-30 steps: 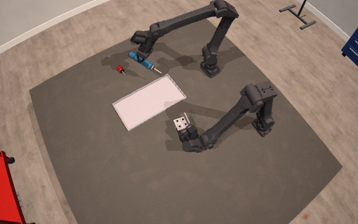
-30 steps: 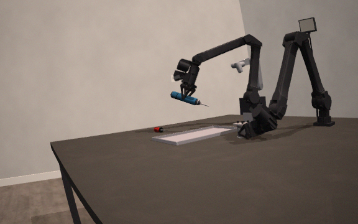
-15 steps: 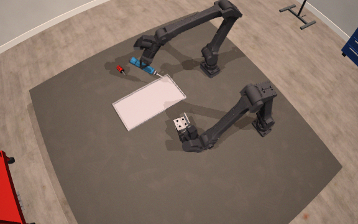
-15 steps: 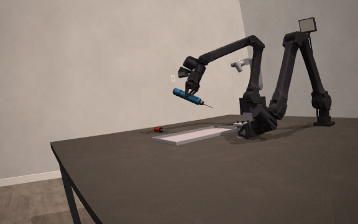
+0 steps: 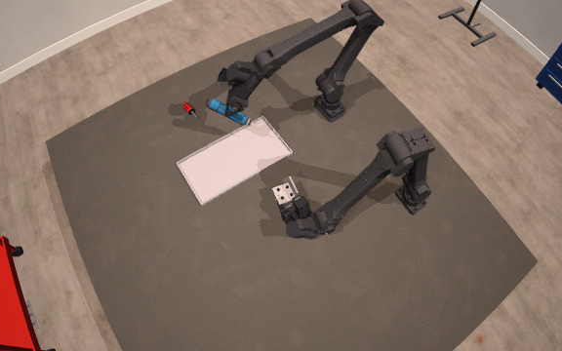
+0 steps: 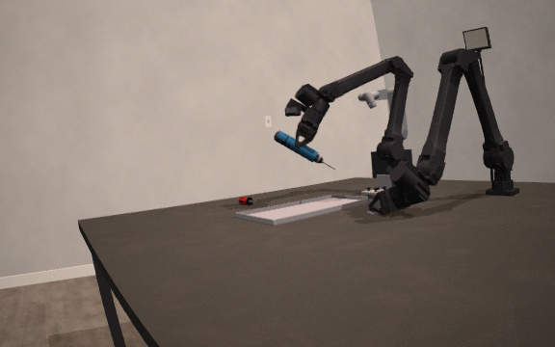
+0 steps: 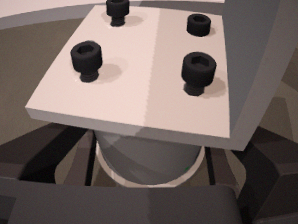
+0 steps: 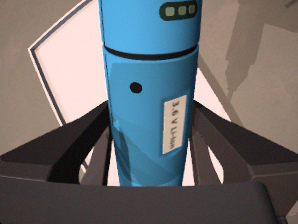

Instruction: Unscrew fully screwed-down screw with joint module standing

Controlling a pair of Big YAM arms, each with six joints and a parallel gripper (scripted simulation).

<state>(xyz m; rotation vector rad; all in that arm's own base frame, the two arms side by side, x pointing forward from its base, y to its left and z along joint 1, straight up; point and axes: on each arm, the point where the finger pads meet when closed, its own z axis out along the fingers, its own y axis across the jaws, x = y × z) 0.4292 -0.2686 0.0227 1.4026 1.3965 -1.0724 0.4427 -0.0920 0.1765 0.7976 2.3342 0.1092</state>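
The white bracket plate is 5 cm above my left hand. The rest, counted from my left hand: red tool: 9 cm ahead, 58 cm to the right, 1 cm below; flat white tray: 6 cm ahead, 26 cm to the right, 2 cm below.
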